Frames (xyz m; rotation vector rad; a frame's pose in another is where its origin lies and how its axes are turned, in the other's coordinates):
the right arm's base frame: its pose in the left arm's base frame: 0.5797 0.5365 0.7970 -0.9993 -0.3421 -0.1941
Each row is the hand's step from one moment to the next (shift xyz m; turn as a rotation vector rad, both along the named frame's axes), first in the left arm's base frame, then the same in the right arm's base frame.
Working: the left arm's base frame: its pose in the right arm's base frame: -0.8303 0.1617 -0.7372 0.9993 0.3421 0.1941

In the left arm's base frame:
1: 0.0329 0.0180 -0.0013 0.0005 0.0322 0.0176
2: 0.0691 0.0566 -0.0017 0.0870 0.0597 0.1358
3: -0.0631 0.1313 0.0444 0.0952 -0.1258 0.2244
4: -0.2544 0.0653 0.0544 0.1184 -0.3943 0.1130
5: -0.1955 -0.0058 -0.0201 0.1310 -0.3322 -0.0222
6: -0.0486 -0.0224 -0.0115 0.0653 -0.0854 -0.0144
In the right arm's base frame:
1: 0.0300 0.0209 0.0083 0.0068 0.0033 0.0359
2: 0.0634 0.0530 0.0339 0.1306 -0.0480 0.1010
3: -0.0428 0.0148 0.1454 0.1716 -0.2136 -0.0142
4: -0.2168 -0.0881 0.1311 0.1532 -0.2607 -0.3014
5: -0.1892 -0.0486 0.0227 0.1149 -0.1174 -0.3179
6: -0.0493 -0.0181 -0.0153 0.0557 -0.0134 -0.0921

